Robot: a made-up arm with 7 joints. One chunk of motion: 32 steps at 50 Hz.
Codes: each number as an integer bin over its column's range. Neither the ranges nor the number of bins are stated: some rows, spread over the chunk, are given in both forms.
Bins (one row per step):
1: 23 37 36 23 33 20 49
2: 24 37 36 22 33 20 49
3: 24 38 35 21 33 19 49
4: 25 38 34 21 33 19 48
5: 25 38 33 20 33 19 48
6: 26 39 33 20 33 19 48
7: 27 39 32 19 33 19 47
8: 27 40 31 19 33 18 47
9: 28 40 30 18 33 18 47
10: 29 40 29 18 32 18 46
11: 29 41 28 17 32 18 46
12: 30 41 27 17 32 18 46
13: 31 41 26 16 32 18 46
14: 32 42 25 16 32 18 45
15: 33 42 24 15 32 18 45
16: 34 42 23 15 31 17 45
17: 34 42 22 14 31 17 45
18: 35 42 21 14 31 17 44
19: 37 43 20 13 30 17 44
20: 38 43 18 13 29 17 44
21: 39 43 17 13 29 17 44
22: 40 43 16 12 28 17 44
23: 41 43 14 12 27 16 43
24: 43 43 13 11 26 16 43
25: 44 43 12 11 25 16 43
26: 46 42 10 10 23 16 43
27: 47 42 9 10 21 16 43
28: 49 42 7 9 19 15 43
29: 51 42 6 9 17 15 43
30: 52 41 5 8 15 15 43
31: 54 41 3 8 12 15 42
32: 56 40 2 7 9 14 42
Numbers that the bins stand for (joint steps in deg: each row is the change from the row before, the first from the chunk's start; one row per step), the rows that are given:
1: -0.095 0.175 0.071 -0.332 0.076 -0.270 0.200
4: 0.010 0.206 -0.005 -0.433 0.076 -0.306 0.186
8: 0.114 0.270 -0.119 -0.535 0.076 -0.343 0.171
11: 0.219 0.302 -0.233 -0.637 0.059 -0.343 0.157
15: 0.429 0.333 -0.386 -0.738 0.059 -0.343 0.143
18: 0.533 0.333 -0.500 -0.789 0.041 -0.379 0.129
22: 0.795 0.365 -0.690 -0.890 -0.011 -0.379 0.129
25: 1.005 0.365 -0.843 -0.941 -0.063 -0.416 0.114
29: 1.371 0.333 -1.071 -1.043 -0.203 -0.452 0.114
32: 1.633 0.270 -1.224 -1.144 -0.343 -0.489 0.100
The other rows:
2: -0.043 0.175 0.071 -0.383 0.076 -0.270 0.200
3: -0.043 0.206 0.033 -0.433 0.076 -0.306 0.200
5: 0.010 0.206 -0.043 -0.484 0.076 -0.306 0.186
6: 0.062 0.238 -0.043 -0.484 0.076 -0.306 0.186
7: 0.114 0.238 -0.081 -0.535 0.076 -0.306 0.171
9: 0.167 0.270 -0.157 -0.586 0.076 -0.343 0.171
10: 0.219 0.270 -0.195 -0.586 0.059 -0.343 0.157
12: 0.271 0.302 -0.271 -0.637 0.059 -0.343 0.157
13: 0.324 0.302 -0.310 -0.687 0.059 -0.343 0.157
14: 0.376 0.333 -0.348 -0.687 0.059 -0.343 0.143
16: 0.481 0.333 -0.424 -0.738 0.041 -0.379 0.143
17: 0.481 0.333 -0.462 -0.789 0.041 -0.379 0.143
19: 0.638 0.365 -0.538 -0.840 0.024 -0.379 0.129
20: 0.690 0.365 -0.614 -0.840 0.006 -0.379 0.129
21: 0.743 0.365 -0.652 -0.840 0.006 -0.379 0.129
23: 0.848 0.365 -0.767 -0.890 -0.029 -0.416 0.114
24: 0.952 0.365 -0.805 -0.941 -0.046 -0.416 0.114
26: 1.110 0.333 -0.919 -0.992 -0.098 -0.416 0.114
27: 1.162 0.333 -0.957 -0.992 -0.133 -0.416 0.114
28: 1.267 0.333 -1.033 -1.043 -0.168 -0.452 0.114
30: 1.424 0.302 -1.110 -1.094 -0.238 -0.452 0.114
31: 1.529 0.302 -1.186 -1.094 -0.290 -0.452 0.100

